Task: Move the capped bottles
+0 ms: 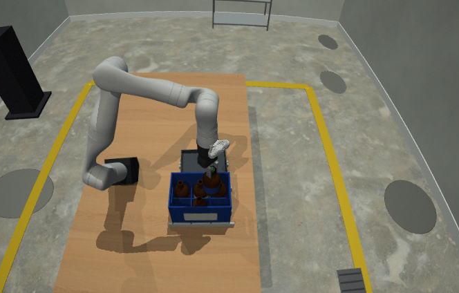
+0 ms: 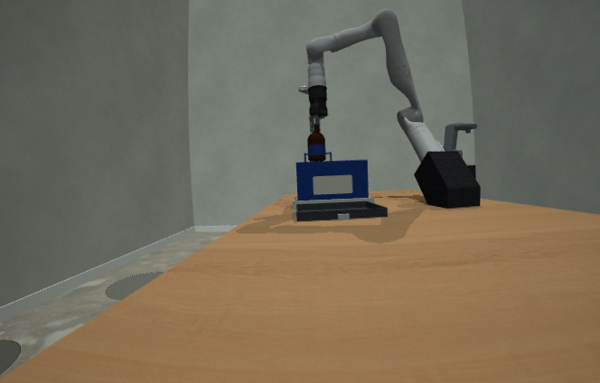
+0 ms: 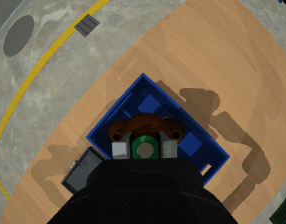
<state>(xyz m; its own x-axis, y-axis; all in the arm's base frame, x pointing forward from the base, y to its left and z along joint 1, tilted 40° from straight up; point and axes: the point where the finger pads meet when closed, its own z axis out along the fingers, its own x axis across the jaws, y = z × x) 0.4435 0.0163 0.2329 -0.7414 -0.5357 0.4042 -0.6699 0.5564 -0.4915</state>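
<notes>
The brown bottle is 6 cm below my hand. Round my hand: crate 24 cm below, 5 cm behind, 1 cm to the left; dark grey tray 31 cm below, 28 cm to the left, 3 cm behind.
</notes>
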